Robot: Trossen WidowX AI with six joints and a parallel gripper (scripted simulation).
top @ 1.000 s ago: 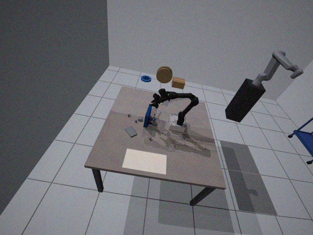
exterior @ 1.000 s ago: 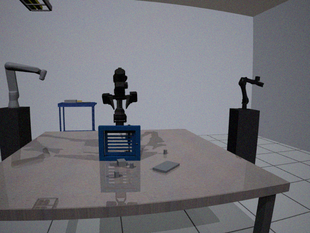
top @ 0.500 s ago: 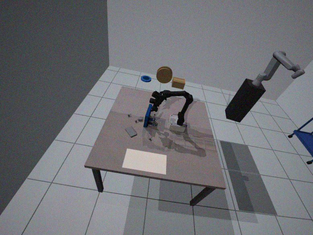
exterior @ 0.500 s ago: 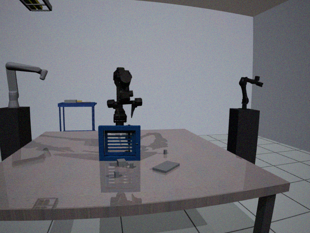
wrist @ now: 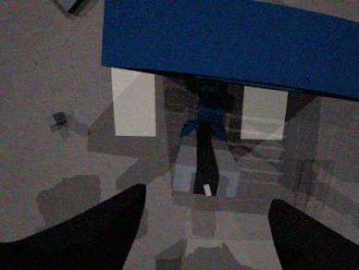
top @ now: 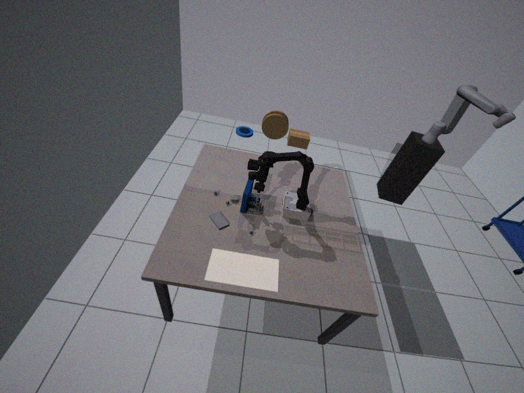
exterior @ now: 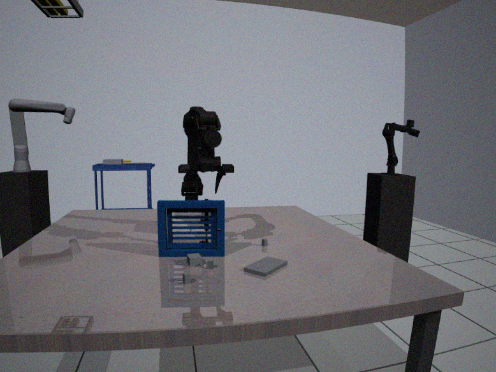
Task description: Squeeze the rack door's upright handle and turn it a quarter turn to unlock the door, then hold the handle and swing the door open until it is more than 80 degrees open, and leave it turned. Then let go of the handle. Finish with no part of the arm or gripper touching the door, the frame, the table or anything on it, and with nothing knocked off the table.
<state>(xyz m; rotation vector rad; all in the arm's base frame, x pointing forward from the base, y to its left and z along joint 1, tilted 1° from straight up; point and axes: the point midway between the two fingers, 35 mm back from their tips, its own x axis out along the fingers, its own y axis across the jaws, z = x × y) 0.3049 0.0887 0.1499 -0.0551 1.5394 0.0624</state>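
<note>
The upright handle lies 10 mm behind my gripper tip and 90 mm below it. Also, from my gripper tip: small post 30 mm behind, 210 mm to the left, 180 mm below; flat grey plate 190 mm ahead, 190 mm to the left, 190 mm below.
</note>
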